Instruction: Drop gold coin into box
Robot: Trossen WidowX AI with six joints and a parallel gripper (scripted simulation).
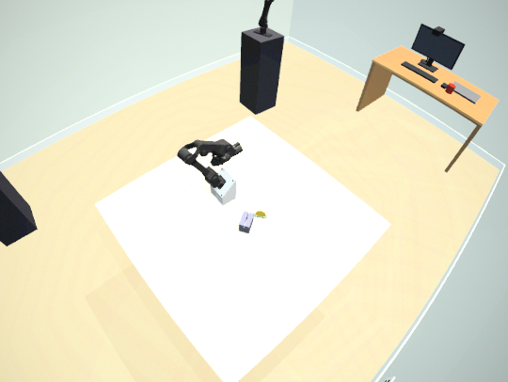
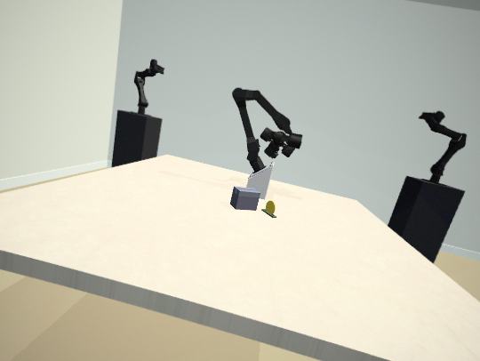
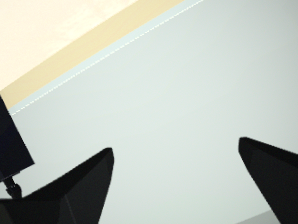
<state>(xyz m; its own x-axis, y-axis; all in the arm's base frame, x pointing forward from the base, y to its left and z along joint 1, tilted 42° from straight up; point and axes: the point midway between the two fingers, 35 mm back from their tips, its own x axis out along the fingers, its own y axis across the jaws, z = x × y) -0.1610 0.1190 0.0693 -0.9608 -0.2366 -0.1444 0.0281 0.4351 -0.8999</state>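
My gripper tip is now 460 mm short of the gold coin, 210 mm above it and 50 mm to the right of it.
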